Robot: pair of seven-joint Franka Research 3 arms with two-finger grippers.
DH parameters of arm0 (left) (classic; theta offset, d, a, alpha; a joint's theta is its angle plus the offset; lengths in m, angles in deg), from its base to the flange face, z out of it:
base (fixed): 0 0 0 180
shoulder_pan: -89.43 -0.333 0 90
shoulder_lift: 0.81 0 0 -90
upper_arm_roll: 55.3 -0.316 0.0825 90
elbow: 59.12 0 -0.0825 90
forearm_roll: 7.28 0.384 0 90
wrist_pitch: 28.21 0 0.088 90
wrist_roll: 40.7 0.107 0 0
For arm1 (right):
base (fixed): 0 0 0 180
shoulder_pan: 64.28 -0.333 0 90
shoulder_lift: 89.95 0 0 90
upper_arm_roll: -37.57 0.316 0.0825 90
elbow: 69.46 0 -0.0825 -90
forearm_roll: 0.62 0.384 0 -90
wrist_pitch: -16.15 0 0.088 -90
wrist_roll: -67.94 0.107 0 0
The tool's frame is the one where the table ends.
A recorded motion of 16 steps. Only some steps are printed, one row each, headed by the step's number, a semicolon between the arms.
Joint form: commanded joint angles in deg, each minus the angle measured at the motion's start. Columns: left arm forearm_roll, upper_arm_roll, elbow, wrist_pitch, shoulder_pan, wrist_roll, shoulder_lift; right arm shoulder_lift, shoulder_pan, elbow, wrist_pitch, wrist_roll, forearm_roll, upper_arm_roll.
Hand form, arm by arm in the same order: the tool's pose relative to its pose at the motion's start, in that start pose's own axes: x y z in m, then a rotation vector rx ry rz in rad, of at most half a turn. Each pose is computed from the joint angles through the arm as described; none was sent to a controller.
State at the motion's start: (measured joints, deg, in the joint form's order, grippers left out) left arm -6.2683 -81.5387 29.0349 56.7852 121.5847 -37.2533 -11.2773; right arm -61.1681 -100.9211 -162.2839 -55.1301 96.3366 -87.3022 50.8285
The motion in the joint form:
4: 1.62 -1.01 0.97 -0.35 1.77 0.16 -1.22; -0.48 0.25 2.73 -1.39 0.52 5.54 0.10
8: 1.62 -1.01 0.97 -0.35 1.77 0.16 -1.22; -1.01 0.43 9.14 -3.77 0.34 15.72 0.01
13: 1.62 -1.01 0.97 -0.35 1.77 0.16 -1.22; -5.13 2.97 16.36 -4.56 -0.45 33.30 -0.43
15: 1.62 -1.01 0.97 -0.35 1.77 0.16 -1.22; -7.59 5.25 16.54 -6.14 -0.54 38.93 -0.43
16: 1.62 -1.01 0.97 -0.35 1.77 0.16 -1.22; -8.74 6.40 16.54 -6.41 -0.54 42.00 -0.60
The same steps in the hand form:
4: -0.0059 -0.0004 -0.0002 0.0137 -0.0072 0.0139; 0.0020 0.0133 -0.0007 0.1095 -0.0278 0.0326
8: -0.0059 -0.0004 -0.0002 0.0137 -0.0072 0.0139; 0.0081 0.0461 -0.0052 0.3189 -0.0673 0.0953
13: -0.0059 -0.0004 -0.0002 0.0137 -0.0072 0.0139; -0.0046 0.1156 0.0123 0.6512 -0.1723 0.1944
15: -0.0059 -0.0004 -0.0002 0.0137 -0.0072 0.0139; -0.0127 0.1360 0.0286 0.7581 -0.1971 0.2317
16: -0.0059 -0.0004 -0.0002 0.0137 -0.0072 0.0139; -0.0178 0.1441 0.0380 0.8104 -0.2208 0.2465

